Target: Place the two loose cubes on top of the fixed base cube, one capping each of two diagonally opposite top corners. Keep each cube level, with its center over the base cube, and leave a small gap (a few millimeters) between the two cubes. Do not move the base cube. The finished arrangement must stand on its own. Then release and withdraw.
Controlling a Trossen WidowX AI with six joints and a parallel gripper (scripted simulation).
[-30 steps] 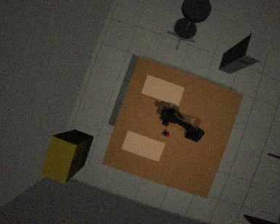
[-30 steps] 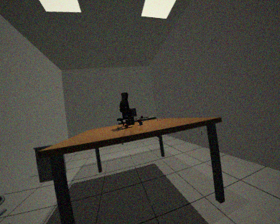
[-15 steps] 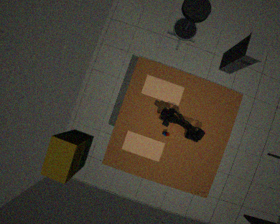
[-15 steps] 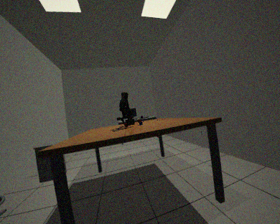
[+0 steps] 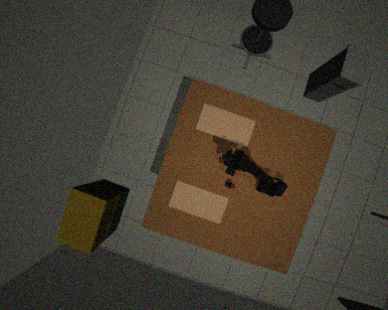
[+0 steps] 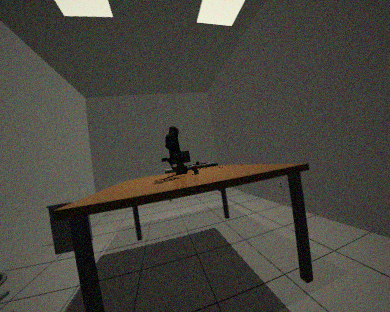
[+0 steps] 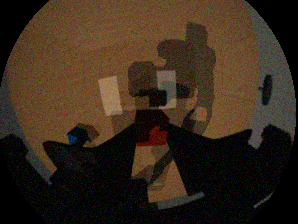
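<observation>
The blue cube lies 3 cm behind my gripper tip, 19 cm to the left of it and 6 cm below it.
</observation>
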